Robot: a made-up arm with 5 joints.
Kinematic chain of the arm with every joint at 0, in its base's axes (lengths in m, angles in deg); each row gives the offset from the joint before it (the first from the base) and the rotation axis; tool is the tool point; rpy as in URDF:
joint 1: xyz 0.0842 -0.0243 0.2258 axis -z
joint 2: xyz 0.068 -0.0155 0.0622 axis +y
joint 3: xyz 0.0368 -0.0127 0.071 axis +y
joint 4: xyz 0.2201 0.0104 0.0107 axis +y
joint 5: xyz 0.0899 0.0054 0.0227 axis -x
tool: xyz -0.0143 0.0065 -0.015 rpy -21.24 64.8 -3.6
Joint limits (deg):
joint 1: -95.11..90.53
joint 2: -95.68..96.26
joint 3: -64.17..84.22
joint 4: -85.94..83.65
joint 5: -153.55..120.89
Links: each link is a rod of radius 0.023 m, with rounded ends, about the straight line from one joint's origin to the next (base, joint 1, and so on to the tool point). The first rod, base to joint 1, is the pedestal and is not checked.
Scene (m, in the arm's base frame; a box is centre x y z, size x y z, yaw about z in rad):
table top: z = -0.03
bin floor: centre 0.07 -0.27 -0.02 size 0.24 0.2 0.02 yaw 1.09
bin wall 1: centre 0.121 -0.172 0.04 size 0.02 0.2 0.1 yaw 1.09
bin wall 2: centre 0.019 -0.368 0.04 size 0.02 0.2 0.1 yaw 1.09
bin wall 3: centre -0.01 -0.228 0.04 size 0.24 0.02 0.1 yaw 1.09
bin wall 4: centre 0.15 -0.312 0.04 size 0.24 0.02 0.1 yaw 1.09
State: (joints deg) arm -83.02 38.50 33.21 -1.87 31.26
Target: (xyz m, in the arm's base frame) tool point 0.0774 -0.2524 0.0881
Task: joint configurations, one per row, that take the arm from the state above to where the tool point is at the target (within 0.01 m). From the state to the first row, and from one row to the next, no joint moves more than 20 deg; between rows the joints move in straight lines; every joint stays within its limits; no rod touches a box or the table.
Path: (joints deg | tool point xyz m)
1: -64.06 30.40 36.88 7.35 31.88 | 0.2099 0.2002 0.0606
2: -45.10 22.30 40.55 16.56 32.49 | 0.2778 0.1488 0.0757
3: -26.13 14.21 44.22 25.78 33.11 | 0.3240 0.0764 0.0913
4: -7.17 6.11 47.89 35.00 33.72 | 0.3422 -0.0073 0.1074
5: 11.79 -1.99 51.57 44.21 34.34 | 0.3305 -0.0915 0.1237
6: 30.75 -10.09 55.24 53.43 34.95 | 0.2910 -0.1656 0.1401
7: 49.72 -18.18 58.91 62.64 35.57 | 0.2296 -0.2204 0.1563
8: 68.68 -26.28 62.58 71.86 36.18 | 0.1551 -0.2501 0.1723
9: 87.64 -34.38 66.25 81.08 36.80 | 0.0774 -0.2524 0.1880
10: 87.58 -24.87 64.85 66.09 37.75 | 0.0776 -0.2575 0.1601
11: 87.51 -15.37 63.44 51.10 38.70 | 0.0777 -0.2593 0.1339
12: 87.44 -5.87 62.04 36.11 39.65 | 0.0776 -0.2576 0.1097
13: 87.38 3.64 60.63 21.12 40.60 | 0.0774 -0.2524 0.0881

